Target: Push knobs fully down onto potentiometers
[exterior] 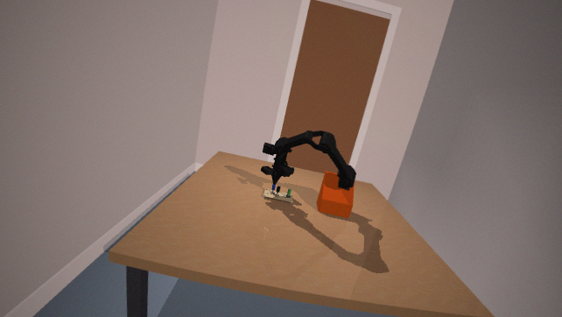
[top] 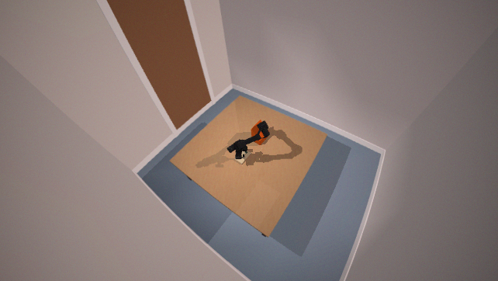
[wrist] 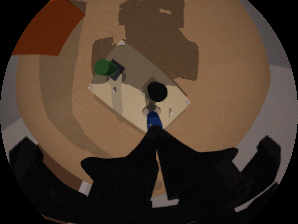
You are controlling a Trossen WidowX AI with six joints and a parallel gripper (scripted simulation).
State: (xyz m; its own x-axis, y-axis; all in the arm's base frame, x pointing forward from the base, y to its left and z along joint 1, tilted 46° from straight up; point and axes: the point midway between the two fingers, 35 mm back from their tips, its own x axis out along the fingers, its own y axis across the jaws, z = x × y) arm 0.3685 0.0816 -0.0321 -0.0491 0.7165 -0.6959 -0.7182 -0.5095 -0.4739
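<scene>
Right now my gripper tip is 9 cm past the green knob, 1 cm to the right of it and 2 cm above it. From my gripper tip the other things lie so: blue knob: 1 cm below.
</scene>
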